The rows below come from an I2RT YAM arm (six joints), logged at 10 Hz.
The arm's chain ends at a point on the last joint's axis. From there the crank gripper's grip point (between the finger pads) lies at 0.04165 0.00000 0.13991 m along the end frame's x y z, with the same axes.
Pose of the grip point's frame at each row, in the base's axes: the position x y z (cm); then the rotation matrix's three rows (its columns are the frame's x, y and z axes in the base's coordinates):
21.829 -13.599 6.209; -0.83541 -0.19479 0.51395; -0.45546 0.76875 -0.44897; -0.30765 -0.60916 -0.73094
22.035 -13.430 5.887; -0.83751 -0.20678 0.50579; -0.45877 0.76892 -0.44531; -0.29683 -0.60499 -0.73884
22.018 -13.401 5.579; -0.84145 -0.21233 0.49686; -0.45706 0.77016 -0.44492; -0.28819 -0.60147 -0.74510
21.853 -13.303 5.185; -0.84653 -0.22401 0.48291; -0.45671 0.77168 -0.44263; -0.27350 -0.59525 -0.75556
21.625 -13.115 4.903; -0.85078 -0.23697 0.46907; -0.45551 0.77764 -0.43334; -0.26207 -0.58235 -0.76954
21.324 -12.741 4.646; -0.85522 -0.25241 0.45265; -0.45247 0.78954 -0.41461; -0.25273 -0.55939 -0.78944
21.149 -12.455 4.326; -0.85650 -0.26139 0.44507; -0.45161 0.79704 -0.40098; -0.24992 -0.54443 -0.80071
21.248 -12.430 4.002; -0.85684 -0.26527 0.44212; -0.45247 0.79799 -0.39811; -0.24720 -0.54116 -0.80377
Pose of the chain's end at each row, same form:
18.118 -5.420 17.717; -0.83541 -0.19479 0.51395; -0.45546 0.76875 -0.44897; -0.30765 -0.60916 -0.73094
18.447 -5.289 17.460; -0.83751 -0.20678 0.50579; -0.45877 0.76892 -0.44531; -0.29683 -0.60499 -0.73884
18.571 -5.272 17.204; -0.84145 -0.21233 0.49686; -0.45706 0.77016 -0.44492; -0.28819 -0.60147 -0.74510
18.622 -5.208 16.895; -0.84653 -0.22401 0.48291; -0.45671 0.77168 -0.44263; -0.27350 -0.59525 -0.75556
18.606 -5.155 16.761; -0.85078 -0.23697 0.46907; -0.45551 0.77764 -0.43334; -0.26207 -0.58235 -0.76954
18.553 -5.056 16.744; -0.85522 -0.25241 0.45265; -0.45247 0.78954 -0.41461; -0.25273 -0.55939 -0.78944
18.489 -4.964 16.570; -0.85650 -0.26139 0.44507; -0.45161 0.79704 -0.40098; -0.24992 -0.54443 -0.80071
18.631 -4.976 16.277; -0.85684 -0.26527 0.44212; -0.45247 0.79799 -0.39811; -0.24720 -0.54116 -0.80377

